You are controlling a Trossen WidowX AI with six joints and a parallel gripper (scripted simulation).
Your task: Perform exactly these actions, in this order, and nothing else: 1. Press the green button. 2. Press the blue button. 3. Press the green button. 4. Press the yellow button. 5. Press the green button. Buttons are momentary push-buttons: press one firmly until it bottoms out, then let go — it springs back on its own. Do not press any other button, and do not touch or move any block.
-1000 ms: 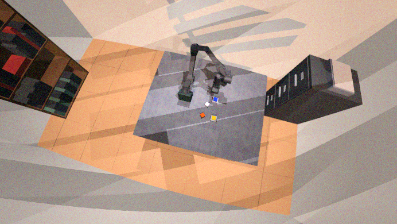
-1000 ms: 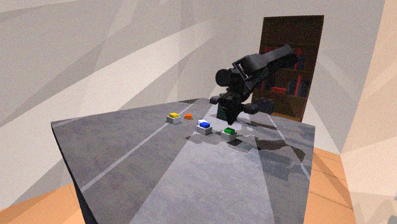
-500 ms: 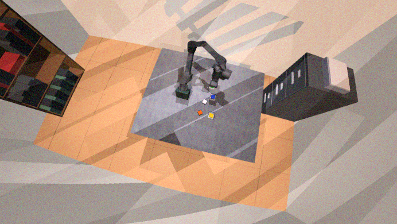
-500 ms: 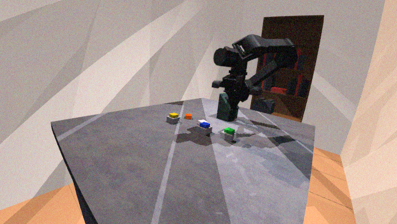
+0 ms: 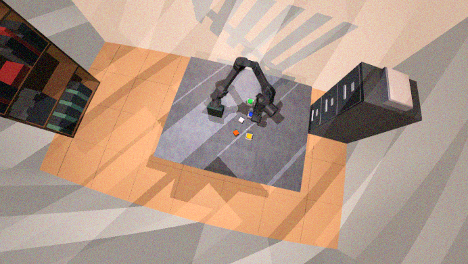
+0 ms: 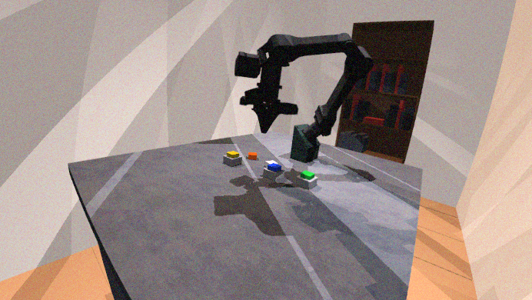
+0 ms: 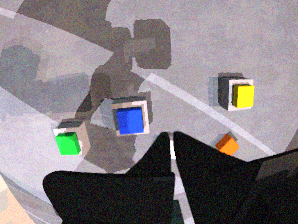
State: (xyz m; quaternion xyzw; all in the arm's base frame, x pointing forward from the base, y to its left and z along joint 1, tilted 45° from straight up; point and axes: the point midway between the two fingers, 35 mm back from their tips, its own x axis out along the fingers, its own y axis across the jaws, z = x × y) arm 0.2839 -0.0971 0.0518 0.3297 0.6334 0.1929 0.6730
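My gripper tip is 20 mm past the yellow button, 140 mm to the left of it and 110 mm above it. Round my gripper tip: blue button: 20 mm behind, 40 mm to the left, 110 mm below; green button: 40 mm behind, 140 mm to the left, 110 mm below; white block: 90 mm behind, 10 mm to the right, 130 mm below.
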